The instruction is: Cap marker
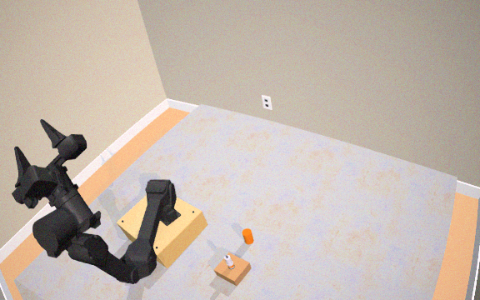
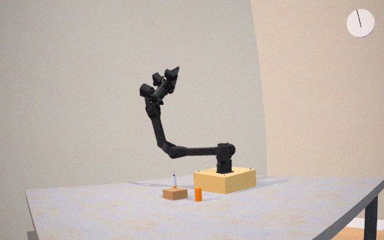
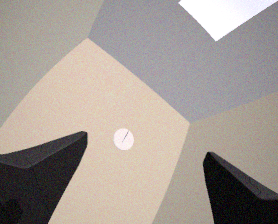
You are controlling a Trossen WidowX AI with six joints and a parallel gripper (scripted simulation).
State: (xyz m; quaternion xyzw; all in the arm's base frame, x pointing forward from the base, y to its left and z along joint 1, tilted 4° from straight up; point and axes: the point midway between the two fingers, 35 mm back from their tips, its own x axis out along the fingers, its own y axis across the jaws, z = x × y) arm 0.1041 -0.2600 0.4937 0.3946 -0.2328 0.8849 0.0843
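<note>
My gripper tip is now 59 cm above the orange cap, 35 cm to the right of it and 12 cm short of it. The rest, counted from my gripper tip: holder block (60 cm below, 23 cm to the left, 17 cm ahead).
</note>
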